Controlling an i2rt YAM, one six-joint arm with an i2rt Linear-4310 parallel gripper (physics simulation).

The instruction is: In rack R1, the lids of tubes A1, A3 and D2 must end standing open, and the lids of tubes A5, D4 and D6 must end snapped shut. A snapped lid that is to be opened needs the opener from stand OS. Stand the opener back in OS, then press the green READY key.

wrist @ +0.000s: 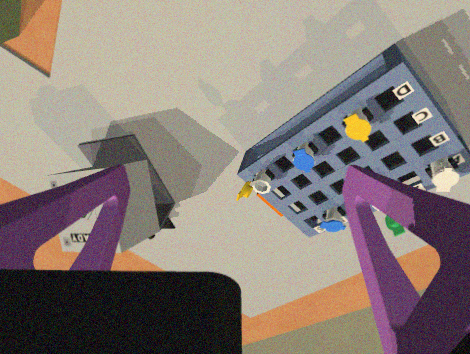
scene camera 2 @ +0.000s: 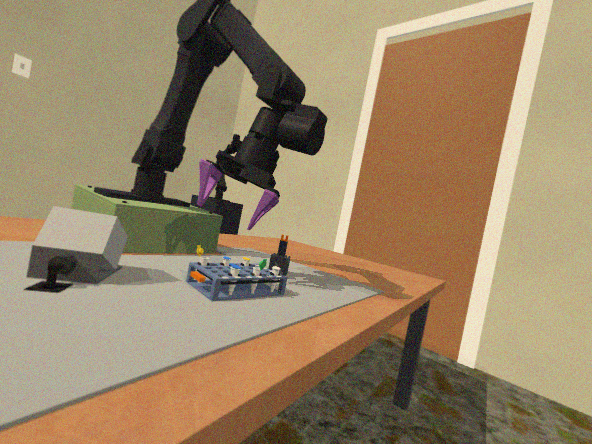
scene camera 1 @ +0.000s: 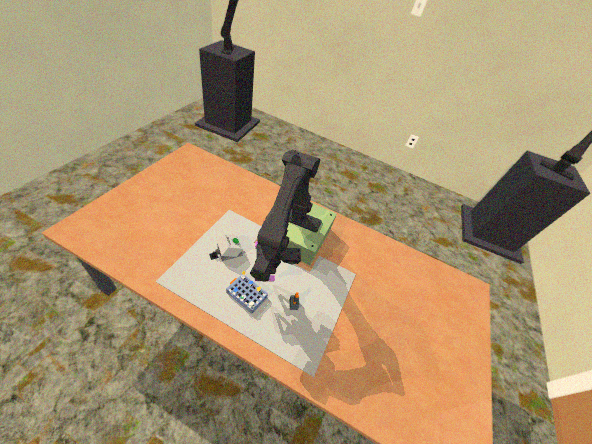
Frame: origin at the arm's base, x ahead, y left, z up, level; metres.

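Where they show: gripper, fingertip midpoint: (wrist: 236,177) (scene camera 2: 223,217); arm's base, origin of the base link: (scene camera 2: 146,200) (scene camera 1: 298,218).
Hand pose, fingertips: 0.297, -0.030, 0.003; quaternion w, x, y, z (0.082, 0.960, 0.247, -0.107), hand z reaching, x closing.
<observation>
Things, the pixels of their top centre, and the offset from my fingertips, as dx, dy, dz. "spot": a spot on its surface instead.
- Rack R1, middle of its top: (wrist: 339,204) (scene camera 2: 241,252) (scene camera 1: 246,286) +0.071, -0.018, -0.045
- D4's blue lid, middle of its top: (wrist: 303,162) +0.041, -0.016, -0.061
- D2's yellow lid, middle of its top: (wrist: 358,130) +0.051, +0.021, -0.061
- A3's green lid, middle of its top: (wrist: 395,230) (scene camera 2: 263,258) +0.111, -0.013, -0.045
- A5's blue lid, middle of its top: (wrist: 333,228) +0.093, -0.049, -0.058
- A1's white lid, middle of its top: (wrist: 445,179) +0.111, +0.026, -0.061
- opener, middle of its top: (scene camera 2: 285,235) +0.028, +0.160, -0.018
- grey box, middle of its top: (wrist: 78,239) (scene camera 2: 92,210) (scene camera 1: 230,239) -0.068, -0.169, -0.019
- green READY key, middle of its top: (scene camera 1: 235,239) -0.084, -0.153, -0.028
- black fixture, surface spot: (scene camera 2: 52,272) spot: -0.015, -0.216, -0.085
- orange piece, surface spot: (scene camera 2: 198,276) spot: +0.062, -0.084, -0.080
Rack R1 (scene camera 1: 240,301) (scene camera 2: 215,290) (wrist: 252,160) is blue. In the wrist view, D6's yellow lid (wrist: 244,191) stands open beside its tube mouth. D4's blue lid (wrist: 303,160) and D2's yellow lid (wrist: 358,128) lie over their tubes; snapped or loose cannot be told. A3's green lid (scene camera 2: 263,263) (wrist: 395,226) stands up. A5's blue lid (wrist: 332,226) looks tilted. A1's white lid (wrist: 445,179) lies over its tube. The opener (scene camera 2: 283,245) stands upright in stand OS (scene camera 1: 294,304) (scene camera 2: 279,263). My gripper (scene camera 2: 225,217) (wrist: 236,177) is open and empty, high above the mat.
A grey box (scene camera 1: 230,248) (scene camera 2: 80,235) (wrist: 137,210) stands beside the rack, with the green READY key (scene camera 1: 235,241) and a black fixture (scene camera 2: 52,272) by it. An orange piece (scene camera 2: 198,276) is at the rack's end. The green arm base (scene camera 2: 170,225) stands behind.
</observation>
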